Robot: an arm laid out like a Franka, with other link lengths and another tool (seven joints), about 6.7 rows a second.
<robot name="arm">
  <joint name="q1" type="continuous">
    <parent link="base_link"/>
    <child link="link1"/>
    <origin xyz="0 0 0.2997" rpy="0 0 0"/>
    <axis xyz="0 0 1"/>
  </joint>
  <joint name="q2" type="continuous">
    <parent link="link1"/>
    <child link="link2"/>
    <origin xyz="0 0 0" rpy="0 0 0"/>
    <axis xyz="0 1 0"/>
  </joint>
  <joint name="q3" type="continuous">
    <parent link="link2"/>
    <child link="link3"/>
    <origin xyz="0 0 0.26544" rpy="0 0 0"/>
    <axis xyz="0 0 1"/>
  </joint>
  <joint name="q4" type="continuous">
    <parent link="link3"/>
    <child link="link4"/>
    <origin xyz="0.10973 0 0" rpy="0 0 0"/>
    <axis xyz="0 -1 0"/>
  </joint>
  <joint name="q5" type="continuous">
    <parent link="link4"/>
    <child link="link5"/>
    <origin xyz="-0.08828 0 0.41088" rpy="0 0 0"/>
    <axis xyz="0 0 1"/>
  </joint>
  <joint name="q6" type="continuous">
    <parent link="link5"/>
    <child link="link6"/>
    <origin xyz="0 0 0" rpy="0 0 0"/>
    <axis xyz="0 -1 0"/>
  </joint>
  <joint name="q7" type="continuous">
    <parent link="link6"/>
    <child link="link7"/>
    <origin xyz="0.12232 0 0" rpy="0 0 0"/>
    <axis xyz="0 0 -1"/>
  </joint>
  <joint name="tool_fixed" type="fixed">
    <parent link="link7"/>
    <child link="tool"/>
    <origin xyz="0.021 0.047 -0.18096" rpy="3.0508 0 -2.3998"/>
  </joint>
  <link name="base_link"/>
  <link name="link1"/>
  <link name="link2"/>
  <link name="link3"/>
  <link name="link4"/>
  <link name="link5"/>
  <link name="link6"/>
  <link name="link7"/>
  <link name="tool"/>
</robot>
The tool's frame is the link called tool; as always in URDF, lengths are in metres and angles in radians. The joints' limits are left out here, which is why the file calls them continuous.
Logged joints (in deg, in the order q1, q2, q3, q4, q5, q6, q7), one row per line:
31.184 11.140 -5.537 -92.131 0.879 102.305 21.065
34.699 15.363 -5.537 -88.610 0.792 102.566 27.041
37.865 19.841 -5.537 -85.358 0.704 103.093 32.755
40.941 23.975 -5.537 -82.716 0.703 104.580 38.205
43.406 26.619 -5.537 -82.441 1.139 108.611 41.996
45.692 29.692 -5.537 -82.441 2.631 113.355 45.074
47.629 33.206 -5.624 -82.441 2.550 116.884 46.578
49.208 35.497 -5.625 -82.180 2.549 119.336 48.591
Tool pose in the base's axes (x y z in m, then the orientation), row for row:
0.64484 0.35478 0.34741 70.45 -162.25 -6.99
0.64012 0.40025 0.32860 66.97 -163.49 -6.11
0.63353 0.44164 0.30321 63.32 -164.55 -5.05
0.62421 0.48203 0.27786 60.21 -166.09 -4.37
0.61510 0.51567 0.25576 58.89 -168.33 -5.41
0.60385 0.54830 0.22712 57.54 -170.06 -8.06
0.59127 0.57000 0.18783 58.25 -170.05 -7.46
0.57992 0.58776 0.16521 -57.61 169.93 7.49
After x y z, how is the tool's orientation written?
As a rotation vector, in degrees.
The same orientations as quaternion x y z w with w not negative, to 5 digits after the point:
0.39784 -0.91624 -0.03947 0.02598
0.37868 -0.92445 -0.03455 0.02809
0.35881 -0.93244 -0.02862 0.03154
0.34057 -0.93946 -0.02472 0.02861
0.33004 -0.94338 -0.03032 0.01382
0.32018 -0.94629 -0.04485 0.00252
0.32378 -0.94522 -0.04147 0.00083
-0.32079 0.94622 0.04171 0.00361

